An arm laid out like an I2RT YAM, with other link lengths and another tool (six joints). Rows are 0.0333 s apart.
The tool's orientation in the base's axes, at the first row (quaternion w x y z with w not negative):
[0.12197, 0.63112, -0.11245, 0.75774]
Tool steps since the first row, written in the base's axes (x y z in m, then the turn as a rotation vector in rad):
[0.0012, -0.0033, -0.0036, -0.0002, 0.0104, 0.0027]
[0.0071, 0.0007, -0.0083, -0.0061, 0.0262, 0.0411]
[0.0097, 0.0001, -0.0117, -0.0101, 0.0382, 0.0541]
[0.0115, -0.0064, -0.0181, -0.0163, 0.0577, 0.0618]
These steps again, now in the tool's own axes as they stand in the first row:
[-0.0039, 0.0028, 0.0015, 0.0031, -0.0098, -0.0031]
[-0.0094, -0.0028, 0.0049, 0.0426, -0.0234, -0.0068]
[-0.0132, -0.0031, 0.0069, 0.0566, -0.0337, -0.0121]
[-0.0201, 0.0026, 0.0095, 0.0661, -0.0502, -0.0229]

